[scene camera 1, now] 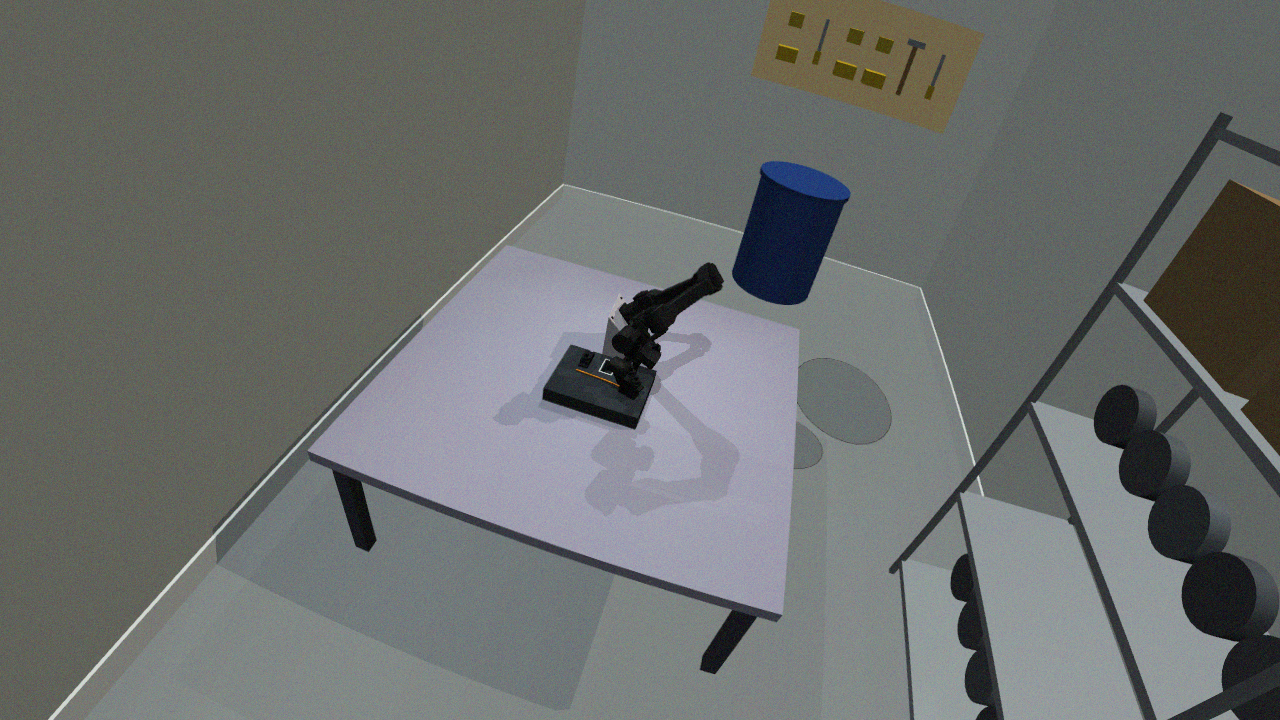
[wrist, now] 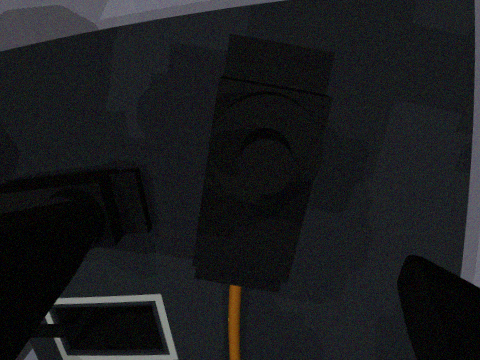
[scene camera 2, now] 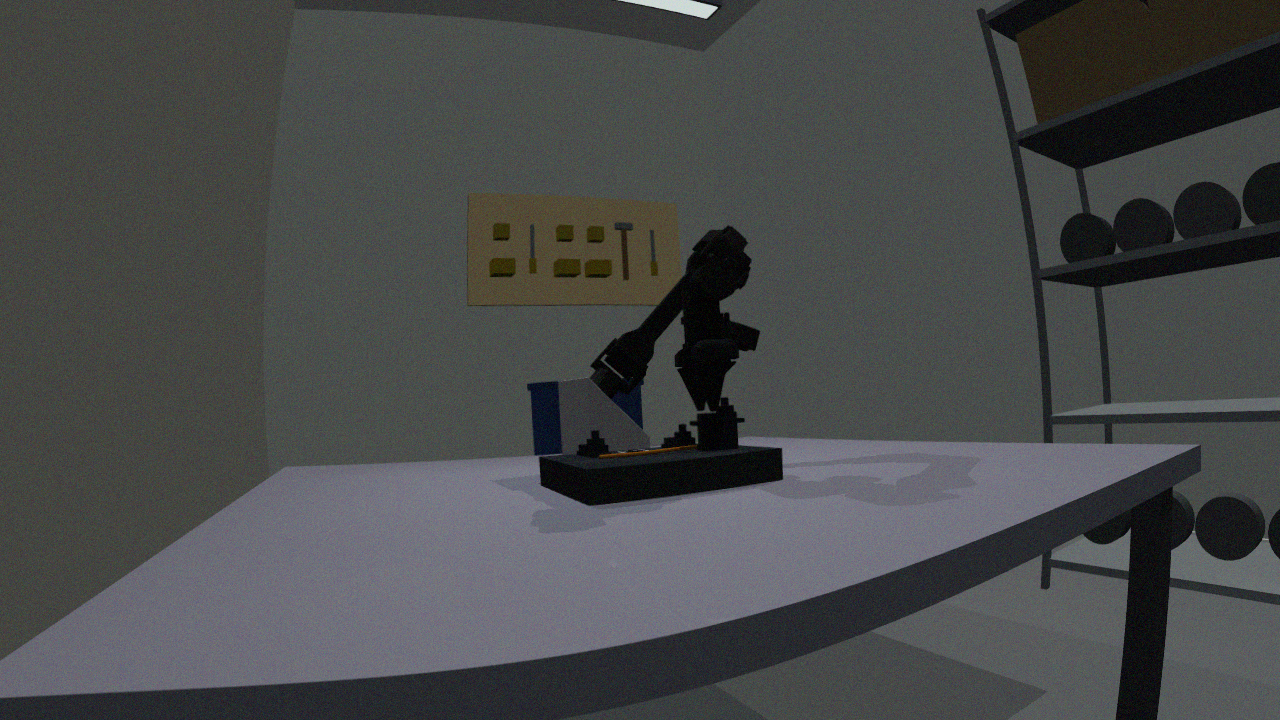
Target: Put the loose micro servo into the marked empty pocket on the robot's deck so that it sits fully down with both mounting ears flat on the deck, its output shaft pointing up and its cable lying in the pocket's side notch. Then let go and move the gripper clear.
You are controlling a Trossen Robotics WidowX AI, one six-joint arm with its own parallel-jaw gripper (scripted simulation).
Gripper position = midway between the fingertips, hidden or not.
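Note:
There is a dark deck [scene camera 2: 591, 481] in the scene, and I see the deck in scene camera 1 [scene camera 1: 567, 387] and in the wrist view [wrist: 392, 183] too. A micro servo [scene camera 2: 717, 430] is here as well; the wrist view shows the servo [wrist: 266, 147]. As for my gripper [scene camera 2: 707, 411], it is open and holds nothing, and I find the gripper [scene camera 1: 627, 376] in scene camera 1 and the same gripper [wrist: 251, 244] in the wrist view.

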